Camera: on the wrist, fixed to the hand. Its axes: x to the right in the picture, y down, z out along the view.
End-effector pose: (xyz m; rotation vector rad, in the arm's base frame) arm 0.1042 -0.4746 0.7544 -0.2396 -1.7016 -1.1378
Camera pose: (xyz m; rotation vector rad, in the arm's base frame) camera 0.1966 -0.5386 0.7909 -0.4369 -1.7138 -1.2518
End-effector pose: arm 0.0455 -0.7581 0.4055 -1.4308 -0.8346 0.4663
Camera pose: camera 0.1414 -0.8181 0.3714 -1.5682 -0.9638 0.5281
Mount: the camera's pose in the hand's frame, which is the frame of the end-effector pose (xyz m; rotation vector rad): 0.0105 0.0447 -0.1089 -0.1513 -0.1229 0.0313
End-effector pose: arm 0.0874 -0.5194 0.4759 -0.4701 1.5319 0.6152
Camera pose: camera -0.0255 -0.5537 0.4695 -0.5144 1.3842 0.7743
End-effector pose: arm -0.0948 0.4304 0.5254 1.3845 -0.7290 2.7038
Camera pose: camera -0.1942 0.4334 0.4615 1.5248 -0.9496 2.5421
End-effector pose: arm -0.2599 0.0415 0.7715 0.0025 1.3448 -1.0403
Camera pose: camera -0.3194 0.1206 0.7069 -0.1507 1.3043 -0.8961
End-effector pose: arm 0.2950 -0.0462 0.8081 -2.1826 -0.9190 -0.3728
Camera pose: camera 0.3357 -0.1409 0.8660 -2.3776 -0.9487 -0.3044
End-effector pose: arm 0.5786 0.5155 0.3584 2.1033 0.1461 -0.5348
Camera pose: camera 0.6362 0.5788 0.4399 1.9173 0.0804 -0.6135
